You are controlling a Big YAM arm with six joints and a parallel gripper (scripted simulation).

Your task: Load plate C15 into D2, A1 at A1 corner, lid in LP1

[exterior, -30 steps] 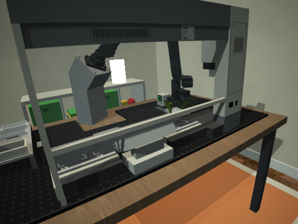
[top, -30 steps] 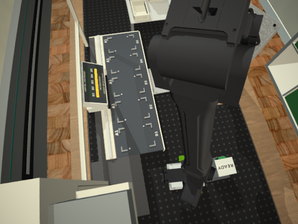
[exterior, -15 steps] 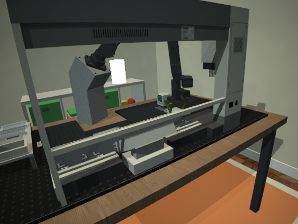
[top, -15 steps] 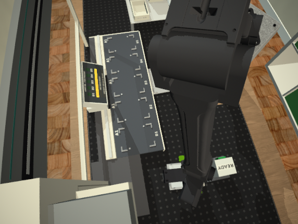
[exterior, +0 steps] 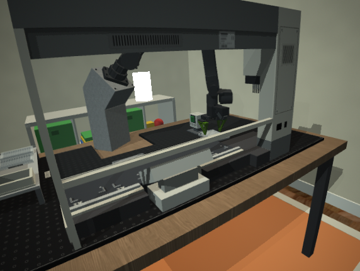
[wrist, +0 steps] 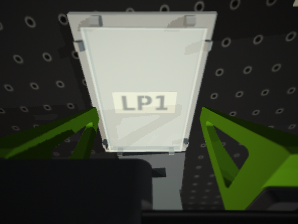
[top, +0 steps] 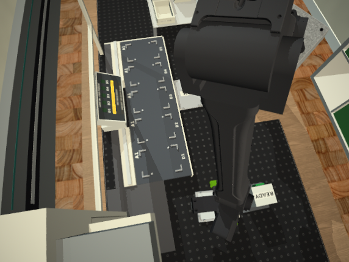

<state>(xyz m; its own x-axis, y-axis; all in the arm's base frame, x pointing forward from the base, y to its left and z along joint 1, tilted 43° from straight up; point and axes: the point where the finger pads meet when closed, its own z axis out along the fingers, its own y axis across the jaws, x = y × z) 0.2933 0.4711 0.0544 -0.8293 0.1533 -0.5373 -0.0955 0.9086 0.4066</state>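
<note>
Right now the clear plate lid is 2 cm below my hand. The rest, counted from my hand: green-lit key (12 cm behind, 6 cm to the right, 5 cm above); then lid park LP1 (3 cm below); then regrip nest RG (44 cm to the right, 11 cm ahead, 3 cm below).
</note>
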